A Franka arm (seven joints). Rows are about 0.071 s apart.
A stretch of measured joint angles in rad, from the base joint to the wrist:
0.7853, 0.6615, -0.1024, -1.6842, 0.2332, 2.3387, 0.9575
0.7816, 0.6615, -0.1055, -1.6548, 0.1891, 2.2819, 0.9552
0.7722, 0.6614, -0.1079, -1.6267, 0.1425, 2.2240, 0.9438
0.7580, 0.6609, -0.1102, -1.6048, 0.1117, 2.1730, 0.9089
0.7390, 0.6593, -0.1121, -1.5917, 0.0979, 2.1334, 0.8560
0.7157, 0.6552, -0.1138, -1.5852, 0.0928, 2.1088, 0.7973
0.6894, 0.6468, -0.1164, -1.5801, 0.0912, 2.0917, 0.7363
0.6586, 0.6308, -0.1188, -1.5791, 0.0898, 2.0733, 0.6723
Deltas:
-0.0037, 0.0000, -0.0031, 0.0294, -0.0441, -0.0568, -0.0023
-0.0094, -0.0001, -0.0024, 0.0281, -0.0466, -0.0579, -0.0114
-0.0142, -0.0005, -0.0023, 0.0219, -0.0308, -0.0510, -0.0349
-0.0190, -0.0016, -0.0019, 0.0131, -0.0138, -0.0396, -0.0529
-0.0233, -0.0041, -0.0017, 0.0065, -0.0051, -0.0246, -0.0587
-0.0263, -0.0084, -0.0026, 0.0051, -0.0016, -0.0171, -0.0610
-0.0308, -0.0160, -0.0024, 0.0010, -0.0014, -0.0184, -0.0640

